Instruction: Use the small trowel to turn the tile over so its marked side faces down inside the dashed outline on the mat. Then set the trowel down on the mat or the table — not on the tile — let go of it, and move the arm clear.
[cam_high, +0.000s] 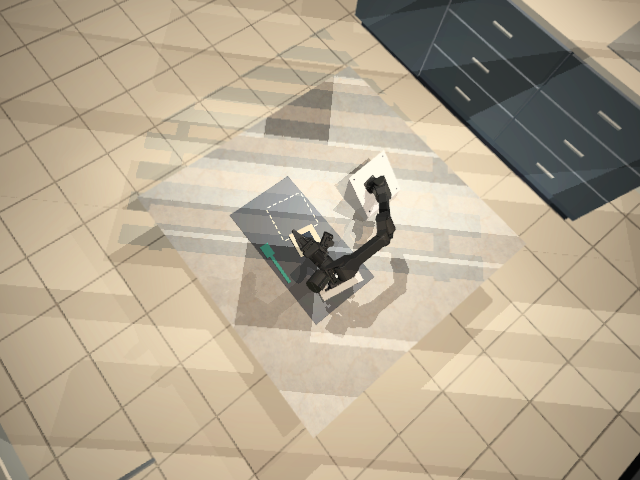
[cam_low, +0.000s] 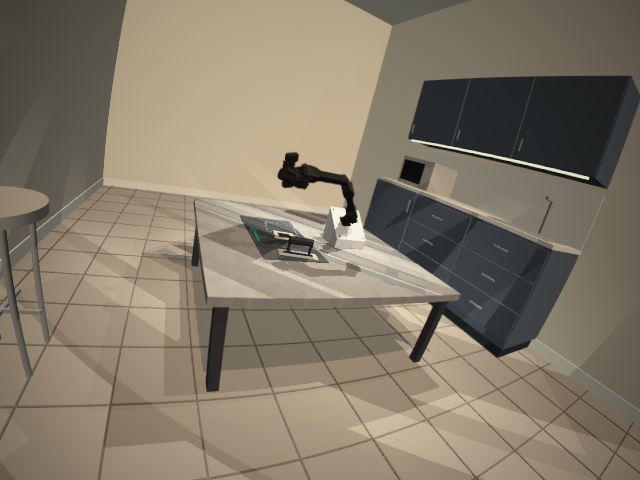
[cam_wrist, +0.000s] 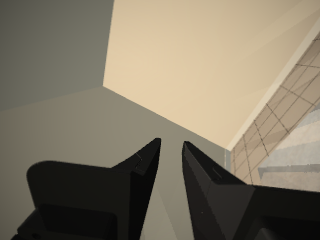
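My gripper tip is 37 cm above the trowel, 23 cm to the right of it and 9 cm past it. Round my gripper tip: tile 41 cm below, 12 cm behind, 2 cm to the right; then teal flat tool 41 cm below, 7 cm to the right, 5 cm ahead; then grey mat 43 cm below, 8 cm behind, 2 cm to the right.
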